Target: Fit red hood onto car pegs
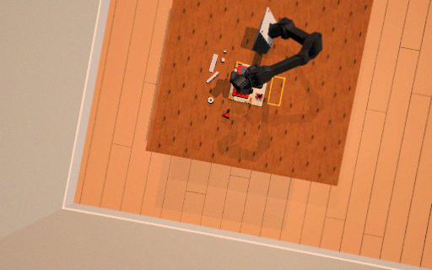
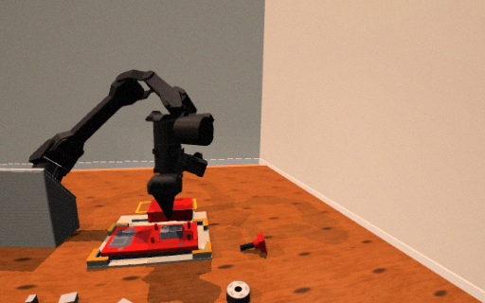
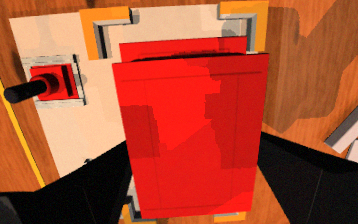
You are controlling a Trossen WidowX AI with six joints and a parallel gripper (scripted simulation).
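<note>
Right now the grey engine block is 60 mm below my gripper tip. From my gripper tip the other things lie so: red hood (10 mm above).
</note>
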